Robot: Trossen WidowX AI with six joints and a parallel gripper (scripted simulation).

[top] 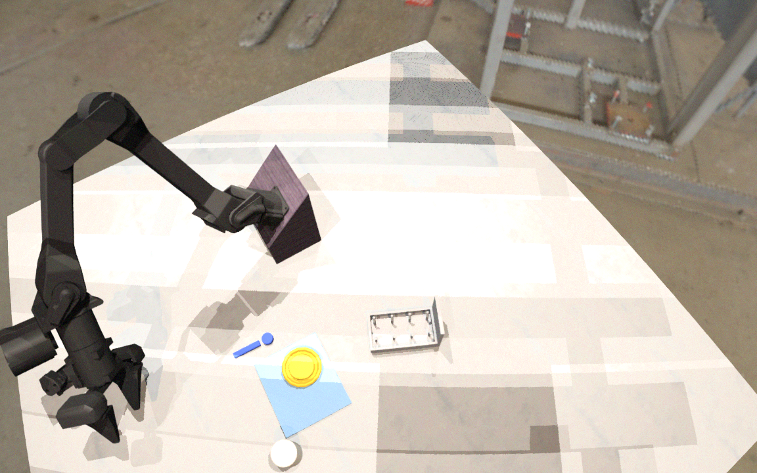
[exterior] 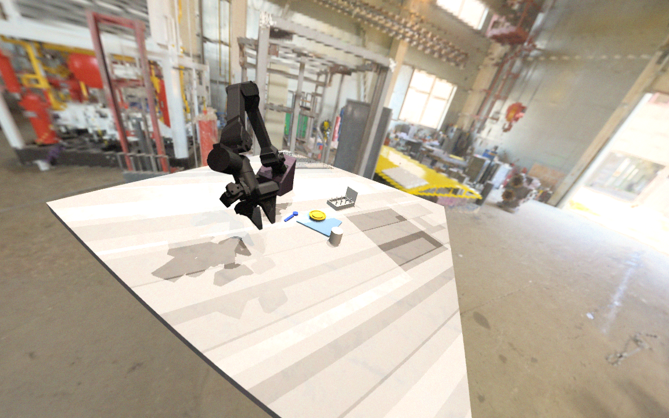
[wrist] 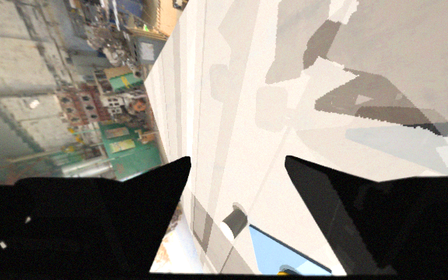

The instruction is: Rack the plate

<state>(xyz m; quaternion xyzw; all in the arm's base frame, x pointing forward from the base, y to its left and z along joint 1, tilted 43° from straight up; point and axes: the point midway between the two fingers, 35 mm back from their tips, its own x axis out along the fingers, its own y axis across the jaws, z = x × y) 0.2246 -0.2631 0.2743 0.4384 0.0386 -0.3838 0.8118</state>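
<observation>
Now: the yellow plate 29 cm to the left of my gripper tip, 9 cm below it and 3 cm ahead of it. From my gripper tip the other things lie so: blue spoon (24 cm to the left, 10 cm below, 6 cm behind); then light blue mat (28 cm to the left, 11 cm below, 5 cm ahead); then white cup (20 cm to the left, 15 cm ahead, 8 cm below).
</observation>
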